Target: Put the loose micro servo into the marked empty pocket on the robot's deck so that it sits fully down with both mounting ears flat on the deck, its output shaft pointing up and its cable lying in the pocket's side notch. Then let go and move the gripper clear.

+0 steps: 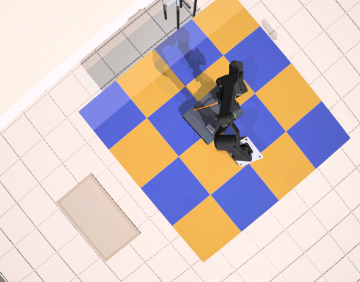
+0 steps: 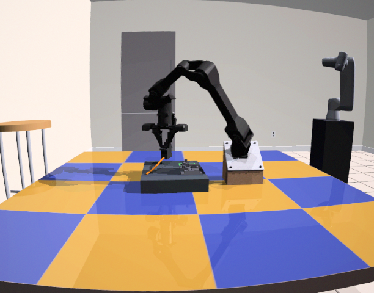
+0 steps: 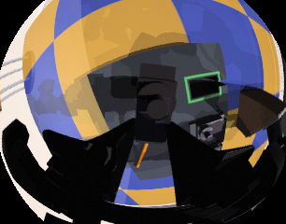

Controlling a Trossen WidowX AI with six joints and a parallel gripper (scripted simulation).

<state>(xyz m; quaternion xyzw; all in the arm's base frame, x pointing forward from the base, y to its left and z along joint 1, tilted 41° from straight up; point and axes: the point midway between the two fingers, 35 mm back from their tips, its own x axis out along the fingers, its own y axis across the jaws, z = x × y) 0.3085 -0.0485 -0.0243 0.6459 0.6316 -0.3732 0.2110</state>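
The dark robot deck is 7 cm to the left of my gripper tip and 10 cm below it.
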